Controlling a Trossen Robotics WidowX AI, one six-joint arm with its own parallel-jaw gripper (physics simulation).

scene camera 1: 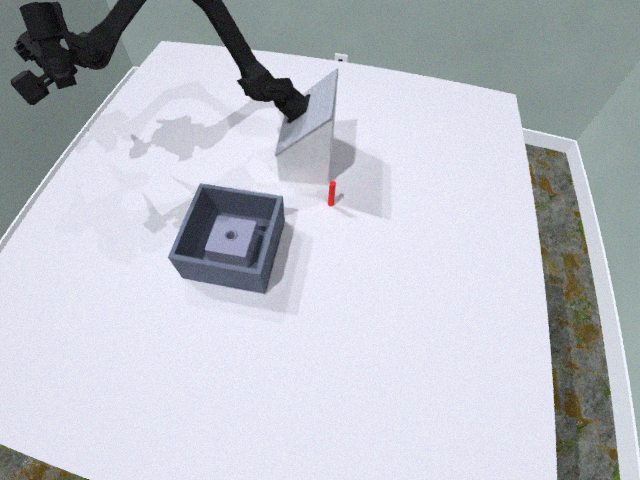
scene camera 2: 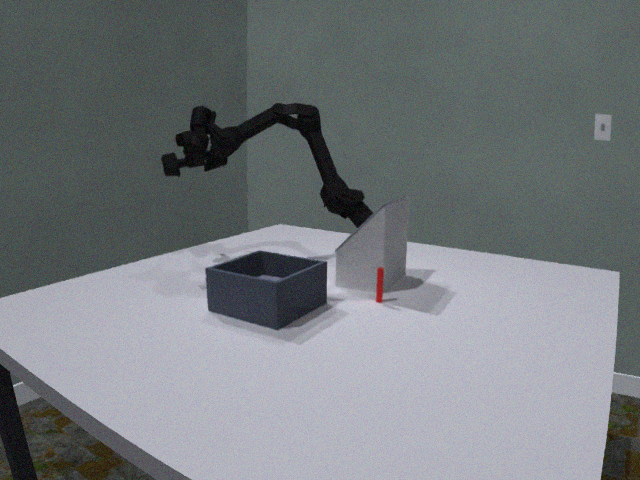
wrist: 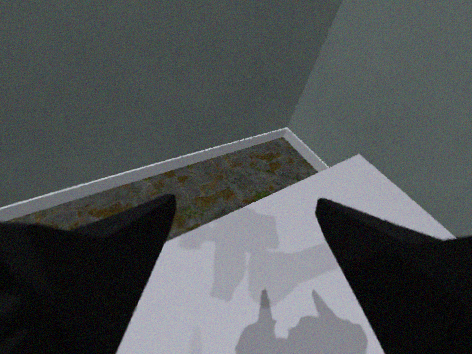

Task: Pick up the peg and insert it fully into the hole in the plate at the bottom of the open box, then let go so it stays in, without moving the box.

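Where they show: gripper, fingertip midpoint: [scene camera 2: 192, 172] [wrist: 246, 204]; arm's base at its link origin: [scene camera 1: 299, 109] [scene camera 2: 369, 225].
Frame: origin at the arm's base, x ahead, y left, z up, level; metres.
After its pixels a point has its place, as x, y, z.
The red peg [scene camera 1: 331, 193] @[0.178, 0.105, -0.087] [scene camera 2: 379, 285] @[0.178, 0.107, -0.097] stands upright on the table, right of the box and near the grey wedge. The dark blue-grey open box [scene camera 1: 223, 273] @[0.424, -0.082, -0.067] [scene camera 2: 241, 295] @[0.424, -0.093, -0.083] stands left of the peg. The light plate [scene camera 1: 220, 244] @[0.354, -0.111, -0.081] with a round hole lies inside the box in scene view 1; its hole shows empty. My gripper [scene camera 1: 26, 66] [scene camera 2: 174, 150] [wrist: 246, 204] @[0.079, -0.551, 0.123] is open and empty, high up at the left, well away from the peg and box. Its two fingers are wide apart in the wrist view, where the peg and box do not show.
A grey wedge-shaped block [scene camera 1: 305, 155] @[0.117, 0.033, -0.036] [scene camera 2: 364, 258] @[0.117, 0.040, -0.056] stands behind the peg, by the arm's base. The white table [scene camera 1: 392, 335] @[0.478, 0.270, -0.138] [scene camera 2: 413, 387] @[0.517, 0.312, -0.139] [wrist: 190, 280] @[0.104, -0.580, -0.139] has its left and back edges below the arm's side. The arm arches high from the wedge toward the left.
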